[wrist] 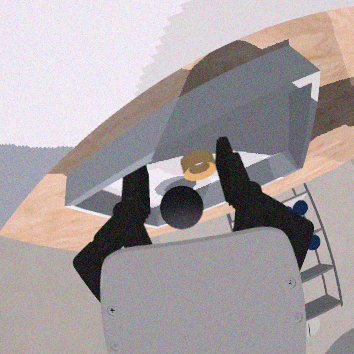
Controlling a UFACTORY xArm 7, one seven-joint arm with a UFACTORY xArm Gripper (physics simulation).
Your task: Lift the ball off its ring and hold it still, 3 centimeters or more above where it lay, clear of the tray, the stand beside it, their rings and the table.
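Places are measured from the arm's base along level axes (x down, y back, z left), in centimetres.
Pixels of known places: gripper, fingertip midpoint: [179, 155].
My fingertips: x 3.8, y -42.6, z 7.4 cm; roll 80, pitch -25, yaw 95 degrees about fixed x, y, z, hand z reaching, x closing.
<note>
Ahead of a thing's pixels: the offset from my fingertips to its top centre. "spot": to the spot under its first point. Level surfaces: height alone.
A dark, nearly black ball @(dy -3.4, dx -4.1, dz +5.5 cm) [181, 207] shows between the two black fingers, below the middle of the wrist view. There is a visible gap on each side of it. A tan ring @(spot: dy -0.1, dx -0.6, dz +3.3 cm) [198, 176] stands on the white floor of the grey tray @(dy +0.5, dx -2.1, dz +2.2 cm) [230, 107], up and right of the ball in the view. A grey round shadow or patch lies just behind the ball. What is under the ball is hidden. My gripper [179, 155] is open, partly spread, with its fingertips reaching past the ball on the left and right.
The tray's tall sloping walls rise behind and to the right of the fingers. A wooden table @(dx +0.7 cm) [320, 35] surrounds the tray, with dark shadows on it. A grey rack [327, 235] with dark blue balls stands lower down at the right, beyond the table edge.
</note>
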